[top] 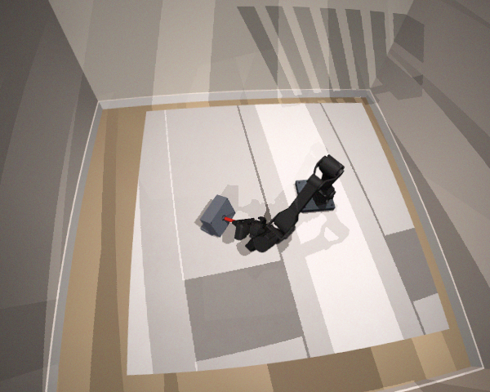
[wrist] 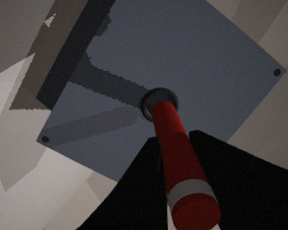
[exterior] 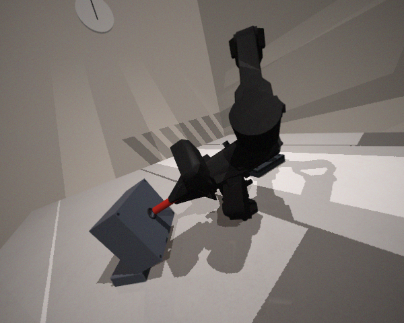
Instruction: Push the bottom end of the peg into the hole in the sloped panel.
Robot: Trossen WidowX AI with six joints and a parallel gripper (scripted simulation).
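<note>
Right now my gripper tip is 5 cm short of the sloped panel, 5 cm to the left of it and 3 cm above it. Also, from my gripper tip: red peg 1 cm behind, 1 cm to the left, 1 cm above.
</note>
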